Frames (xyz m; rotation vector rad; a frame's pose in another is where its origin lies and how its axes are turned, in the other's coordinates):
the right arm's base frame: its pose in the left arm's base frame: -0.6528 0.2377 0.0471 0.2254 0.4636 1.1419
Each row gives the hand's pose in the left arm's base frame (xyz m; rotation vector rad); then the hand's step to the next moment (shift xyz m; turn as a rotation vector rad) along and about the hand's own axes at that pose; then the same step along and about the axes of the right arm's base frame.
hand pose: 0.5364 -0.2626 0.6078 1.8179 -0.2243 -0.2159
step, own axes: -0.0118 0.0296 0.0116 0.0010 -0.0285 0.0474
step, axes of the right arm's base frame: -0.0252 0.0171 0.0148 -0.0280 -0.0225 -0.0421
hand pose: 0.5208 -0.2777 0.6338 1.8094 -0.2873 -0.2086
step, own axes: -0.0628 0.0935 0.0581 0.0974 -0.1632 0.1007
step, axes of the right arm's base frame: -0.0982 0.0766 0.0236 -0.0065 -0.1709 -0.1304
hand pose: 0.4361 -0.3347 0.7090 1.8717 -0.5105 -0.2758
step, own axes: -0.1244 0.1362 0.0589 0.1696 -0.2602 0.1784
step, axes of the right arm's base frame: -0.1050 0.1623 0.0104 -0.0272 -0.2876 -0.2118
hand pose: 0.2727 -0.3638 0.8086 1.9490 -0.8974 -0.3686
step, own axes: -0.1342 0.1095 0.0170 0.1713 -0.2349 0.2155
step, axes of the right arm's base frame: -0.0192 0.1729 -0.0047 -0.0675 -0.2741 -0.2265
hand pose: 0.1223 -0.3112 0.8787 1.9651 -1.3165 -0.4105
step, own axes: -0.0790 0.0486 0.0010 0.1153 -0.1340 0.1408
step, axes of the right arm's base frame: 0.0265 0.0887 -0.0060 -0.0579 -0.1668 -0.1411
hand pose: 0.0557 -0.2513 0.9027 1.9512 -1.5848 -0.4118
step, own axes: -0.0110 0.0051 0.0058 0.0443 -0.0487 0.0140
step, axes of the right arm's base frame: 0.0051 0.0106 -0.0065 -0.0145 -0.0640 -0.0148
